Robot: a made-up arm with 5 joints. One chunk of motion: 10 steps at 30 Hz.
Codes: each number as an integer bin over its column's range. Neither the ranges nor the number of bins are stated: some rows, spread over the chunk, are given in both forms.
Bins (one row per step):
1: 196 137 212 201 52 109
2: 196 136 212 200 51 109
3: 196 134 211 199 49 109
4: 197 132 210 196 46 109
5: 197 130 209 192 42 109
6: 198 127 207 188 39 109
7: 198 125 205 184 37 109
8: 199 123 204 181 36 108
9: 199 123 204 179 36 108
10: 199 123 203 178 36 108
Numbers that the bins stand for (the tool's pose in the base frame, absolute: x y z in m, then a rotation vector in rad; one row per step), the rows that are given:
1: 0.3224 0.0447 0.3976 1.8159 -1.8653 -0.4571
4: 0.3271 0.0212 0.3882 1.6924 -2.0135 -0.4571
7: 0.3318 -0.0118 0.3647 1.3959 -2.2359 -0.4571
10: 0.3365 -0.0212 0.3553 1.2476 -2.2606 -0.4818
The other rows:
2: 0.3224 0.0400 0.3976 1.7912 -1.8900 -0.4571
3: 0.3224 0.0306 0.3929 1.7665 -1.9394 -0.4571
5: 0.3271 0.0118 0.3835 1.5935 -2.1124 -0.4571
6: 0.3318 -0.0024 0.3741 1.4947 -2.1865 -0.4571
8: 0.3365 -0.0212 0.3600 1.3218 -2.2606 -0.4818
9: 0.3365 -0.0212 0.3600 1.2724 -2.2606 -0.4818

